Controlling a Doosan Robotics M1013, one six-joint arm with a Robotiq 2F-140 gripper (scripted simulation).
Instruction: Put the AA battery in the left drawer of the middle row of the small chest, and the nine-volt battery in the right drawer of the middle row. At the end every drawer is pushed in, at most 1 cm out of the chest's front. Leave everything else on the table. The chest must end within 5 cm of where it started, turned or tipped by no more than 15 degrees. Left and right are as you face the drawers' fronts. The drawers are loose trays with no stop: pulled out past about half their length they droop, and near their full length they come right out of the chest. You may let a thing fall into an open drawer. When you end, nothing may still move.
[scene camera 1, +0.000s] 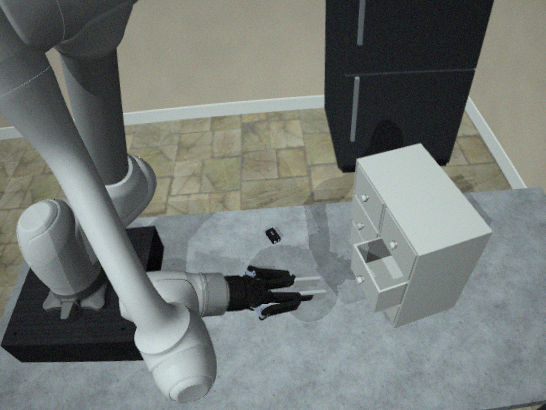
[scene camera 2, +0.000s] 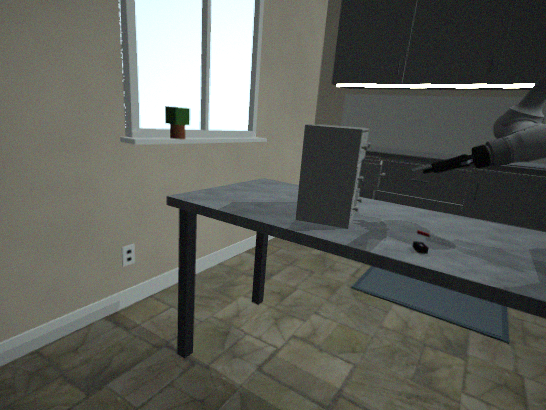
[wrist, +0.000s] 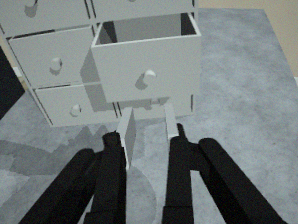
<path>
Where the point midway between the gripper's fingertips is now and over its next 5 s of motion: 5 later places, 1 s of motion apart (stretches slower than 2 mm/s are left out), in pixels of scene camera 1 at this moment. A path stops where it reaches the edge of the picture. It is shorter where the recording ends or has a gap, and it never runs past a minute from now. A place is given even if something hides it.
My gripper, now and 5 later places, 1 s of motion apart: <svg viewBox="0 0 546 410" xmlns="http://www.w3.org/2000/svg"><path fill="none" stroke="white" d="M320 287L304 288L277 287L267 282L277 231L271 224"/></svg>
</path>
